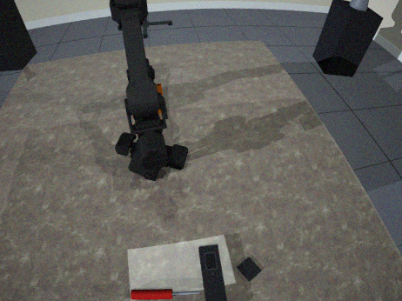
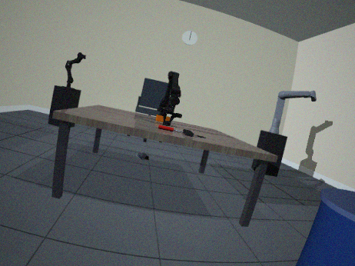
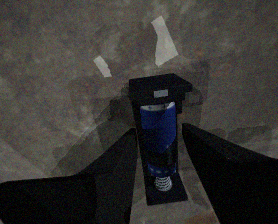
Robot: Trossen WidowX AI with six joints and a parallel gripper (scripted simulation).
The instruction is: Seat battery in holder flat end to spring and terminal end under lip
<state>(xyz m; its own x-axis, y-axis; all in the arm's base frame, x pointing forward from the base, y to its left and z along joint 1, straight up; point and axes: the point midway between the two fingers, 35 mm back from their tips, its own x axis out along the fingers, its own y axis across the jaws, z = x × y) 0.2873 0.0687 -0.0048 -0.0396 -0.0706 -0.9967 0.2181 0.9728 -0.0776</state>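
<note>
The blue battery is 1 cm above my gripper tip. The rest, counted from my gripper tip: long black block 31 cm ahead, 16 cm to the left; small black square 29 cm ahead, 25 cm to the left, 1 cm below; red-handled tool 34 cm ahead, 6 cm to the left.
</note>
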